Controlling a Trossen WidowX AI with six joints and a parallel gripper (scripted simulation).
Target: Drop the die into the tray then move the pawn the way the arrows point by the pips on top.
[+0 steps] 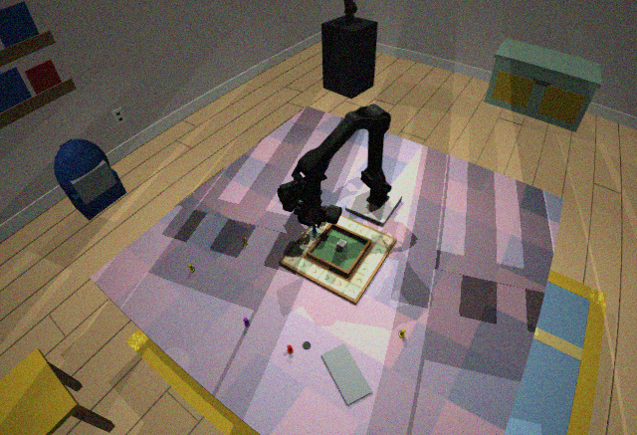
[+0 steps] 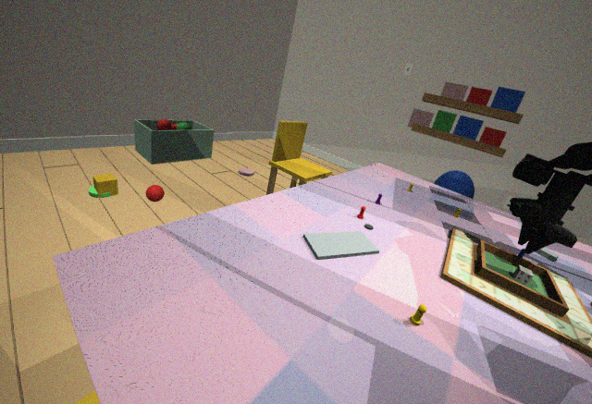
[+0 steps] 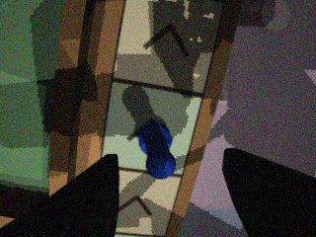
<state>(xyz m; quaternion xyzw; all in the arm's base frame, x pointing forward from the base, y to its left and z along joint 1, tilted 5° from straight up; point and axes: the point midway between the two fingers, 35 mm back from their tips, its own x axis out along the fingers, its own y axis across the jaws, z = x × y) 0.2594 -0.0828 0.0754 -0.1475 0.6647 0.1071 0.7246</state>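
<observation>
Now: gripper tip 2 cm above the blue pawn. Round my gripper tip: purple pawn 38 cm ahead, 9 cm to the left, 3 cm below; then white die 12 cm to the left, 2 cm below, 1 cm behind; then green tray 12 cm to the left, 4 cm below.
</observation>
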